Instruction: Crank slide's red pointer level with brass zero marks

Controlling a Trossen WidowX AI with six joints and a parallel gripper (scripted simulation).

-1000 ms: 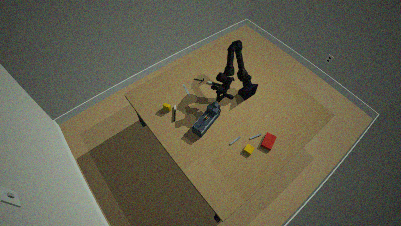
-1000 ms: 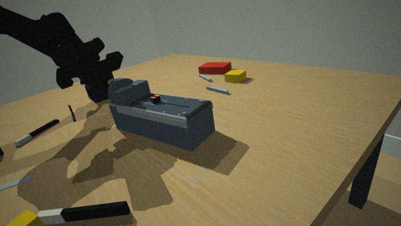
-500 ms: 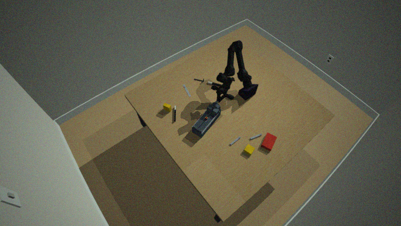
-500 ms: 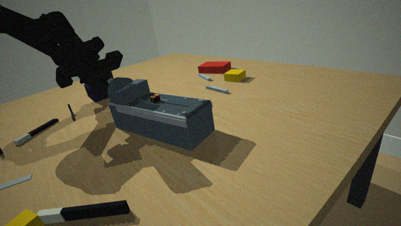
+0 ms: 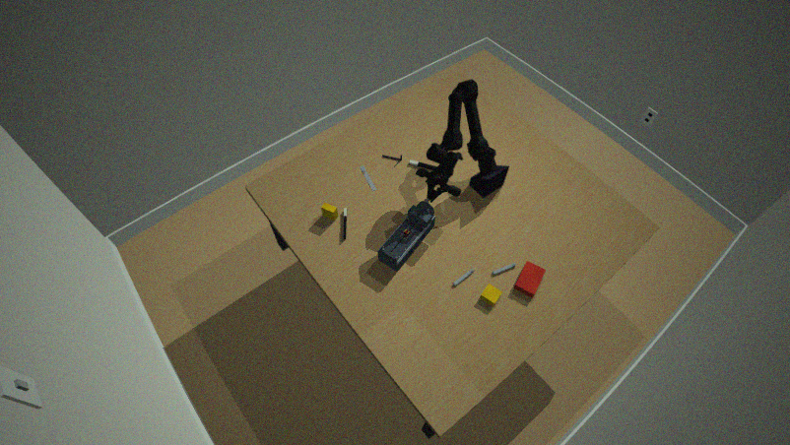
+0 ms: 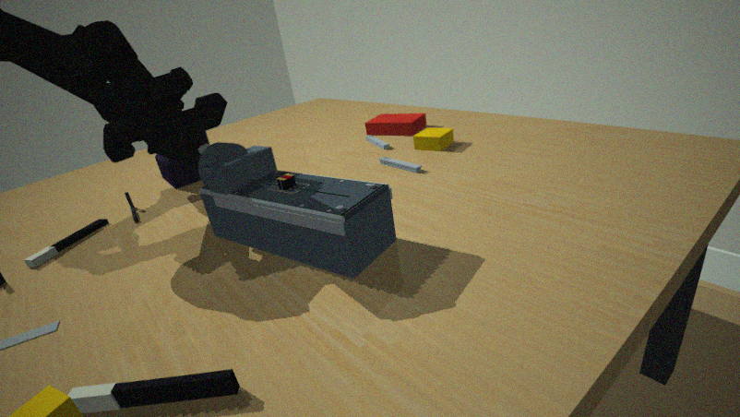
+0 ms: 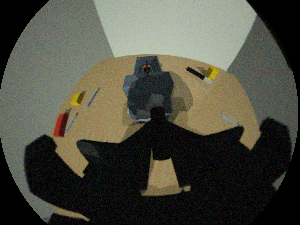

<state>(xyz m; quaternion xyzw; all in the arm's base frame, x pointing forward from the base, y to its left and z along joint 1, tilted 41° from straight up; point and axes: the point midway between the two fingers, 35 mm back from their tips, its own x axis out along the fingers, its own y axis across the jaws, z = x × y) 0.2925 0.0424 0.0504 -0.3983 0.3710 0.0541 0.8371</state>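
Now: gripper tip 20 mm past the dark crank handle, 10 mm to the left of it and 20 mm below it. The rest, counted from my gripper tip: red pointer 150 mm ahead, 70 mm to the left, 10 mm below; red block 170 mm behind, 460 mm to the left, 80 mm below; grey bar 120 mm ahead, 300 mm to the right, 90 mm below.
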